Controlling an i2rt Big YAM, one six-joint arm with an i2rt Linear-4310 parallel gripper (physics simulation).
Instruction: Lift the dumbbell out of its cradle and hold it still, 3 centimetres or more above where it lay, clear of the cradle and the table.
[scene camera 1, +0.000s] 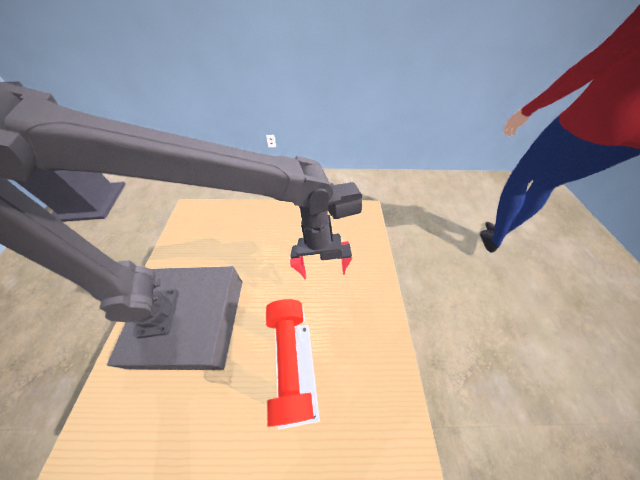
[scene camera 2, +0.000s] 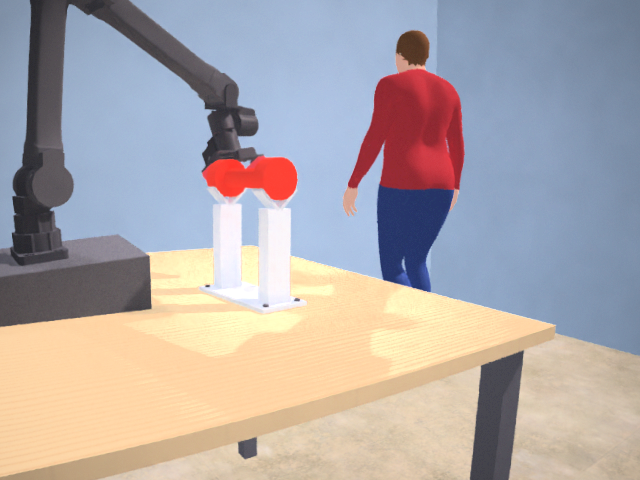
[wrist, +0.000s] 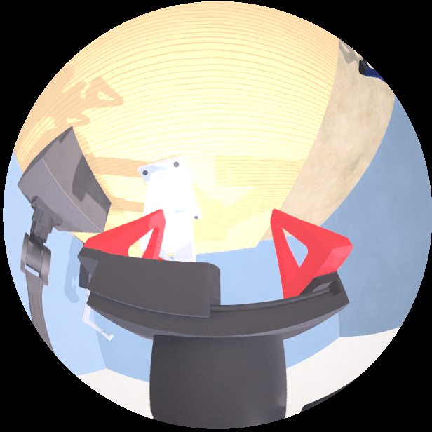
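Pixels of known places: gripper, fingertip midpoint: (scene camera 1: 324, 275); arm's base, link origin: (scene camera 1: 159, 313) (scene camera 2: 39, 256).
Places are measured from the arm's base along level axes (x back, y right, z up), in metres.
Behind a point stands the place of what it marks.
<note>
The red dumbbell (scene camera 1: 287, 359) @[z 0.161, x -0.358, y 0.177 m] (scene camera 2: 245, 179) @[z 0.141, x -0.337, y 0.184 m] lies level in the V-shaped tops of its white cradle (scene camera 1: 307, 361) @[z -0.083, x -0.390, y 0.150 m] (scene camera 2: 274, 253) @[z 0.010, x -0.346, y 0.266 m] (wrist: 172, 195), its bar running between the two posts. In the wrist view the dumbbell is almost wholly hidden behind the gripper. My gripper (scene camera 1: 324, 276) @[z 0.106, x -0.452, y -0.011 m] (wrist: 217, 215) is open with nothing between its red fingers. In scene camera 1 it hangs beyond the dumbbell's far end and a little to the right, apart from it. In scene camera 2 its fingers are mostly hidden behind the dumbbell's heads.
The wooden table (scene camera 1: 361, 372) @[z -0.091, x -0.534, y 0.193 m] (scene camera 2: 361, 351) @[z -0.091, x -0.307, y 0.526 m] (wrist: 225, 100) carries the cradle's base plate and the dark block (scene camera 1: 196, 330) @[z 0.006, x -0.112, y 0.059 m] (scene camera 2: 103, 279) @[z -0.029, x -0.080, y 0.135 m] (wrist: 70, 185) under the arm, left of the cradle. A person (scene camera 1: 599, 103) (scene camera 2: 418, 134) in red and blue stands beyond the table on the right.
</note>
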